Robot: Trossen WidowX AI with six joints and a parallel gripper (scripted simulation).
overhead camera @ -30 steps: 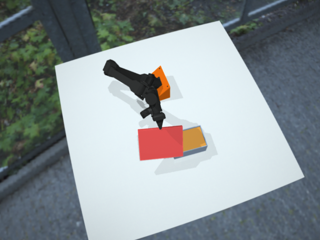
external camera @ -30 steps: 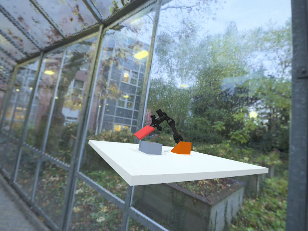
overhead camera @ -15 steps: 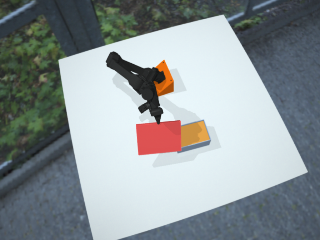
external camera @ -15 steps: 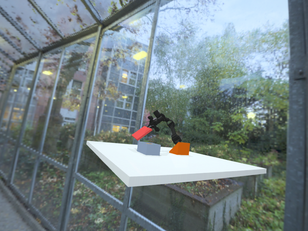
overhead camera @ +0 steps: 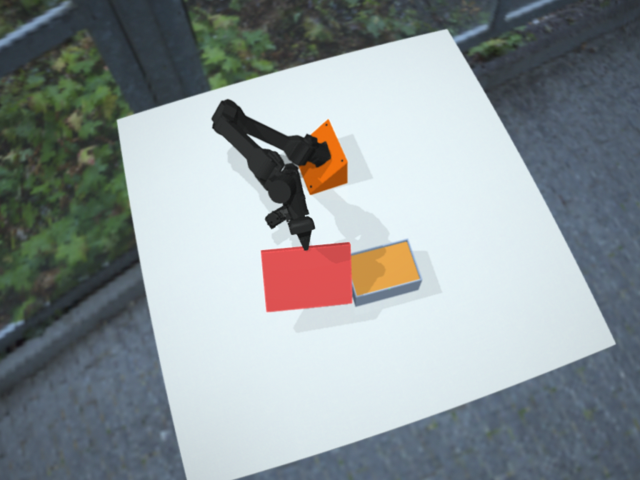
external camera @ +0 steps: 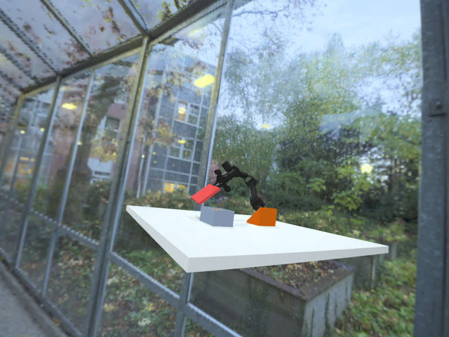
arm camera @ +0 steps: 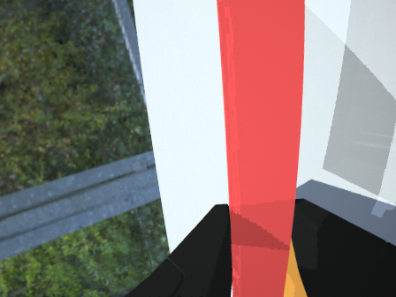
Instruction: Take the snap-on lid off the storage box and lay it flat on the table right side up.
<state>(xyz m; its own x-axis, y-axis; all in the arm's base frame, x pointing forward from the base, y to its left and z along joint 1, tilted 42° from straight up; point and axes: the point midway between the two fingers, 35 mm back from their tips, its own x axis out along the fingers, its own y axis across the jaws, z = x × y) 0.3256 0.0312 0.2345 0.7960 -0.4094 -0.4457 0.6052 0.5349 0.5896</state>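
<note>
The red lid is 6 cm ahead of my gripper tip, 1 cm to the right of it and 5 cm below it. The rest, counted from my gripper tip: grey storage box: 6 cm ahead, 20 cm to the left, 18 cm below.
</note>
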